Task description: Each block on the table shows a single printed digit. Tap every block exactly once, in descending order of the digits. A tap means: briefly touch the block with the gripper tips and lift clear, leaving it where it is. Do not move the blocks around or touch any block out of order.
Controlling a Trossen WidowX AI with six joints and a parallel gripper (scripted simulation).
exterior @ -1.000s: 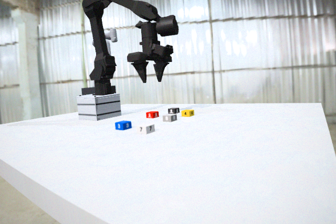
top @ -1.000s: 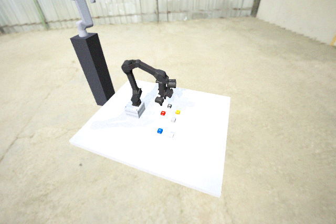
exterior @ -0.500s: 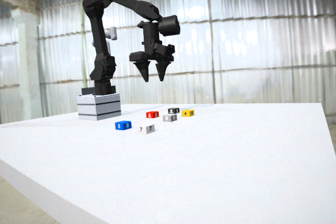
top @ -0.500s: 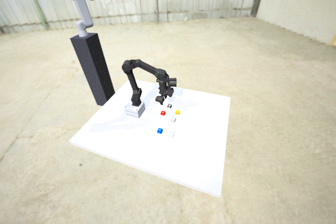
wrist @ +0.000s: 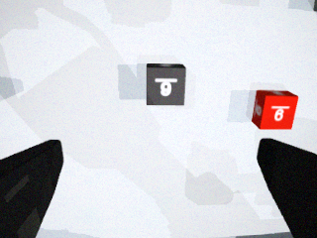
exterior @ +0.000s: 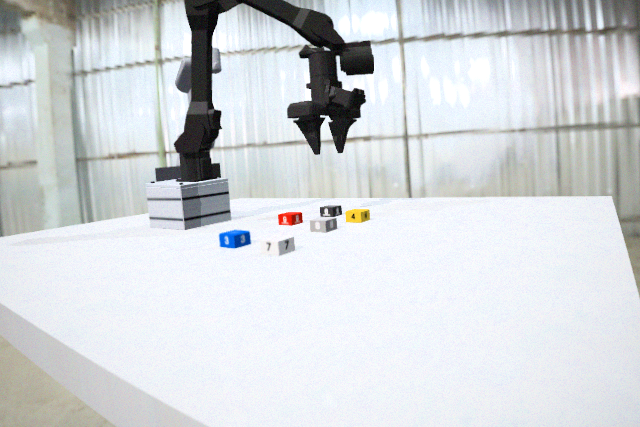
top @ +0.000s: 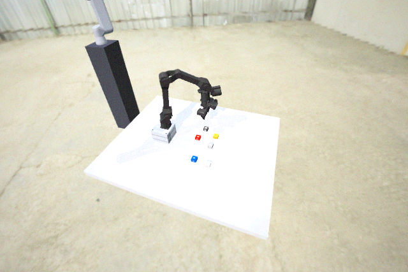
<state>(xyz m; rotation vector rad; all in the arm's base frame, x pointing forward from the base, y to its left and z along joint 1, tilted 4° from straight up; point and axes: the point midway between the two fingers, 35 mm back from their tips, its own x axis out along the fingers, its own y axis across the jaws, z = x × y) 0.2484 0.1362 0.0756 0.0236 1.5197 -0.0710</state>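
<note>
My gripper tip is now 30 mm past the red block, 110 mm to the left of it and 120 mm above it. Also, from my gripper tip: yellow 4 block: 90 mm ahead, 60 mm to the right, 120 mm below; grey block marked 8: 70 mm ahead, 160 mm to the right, 120 mm below; black block: 10 mm to the right, 120 mm below.
</note>
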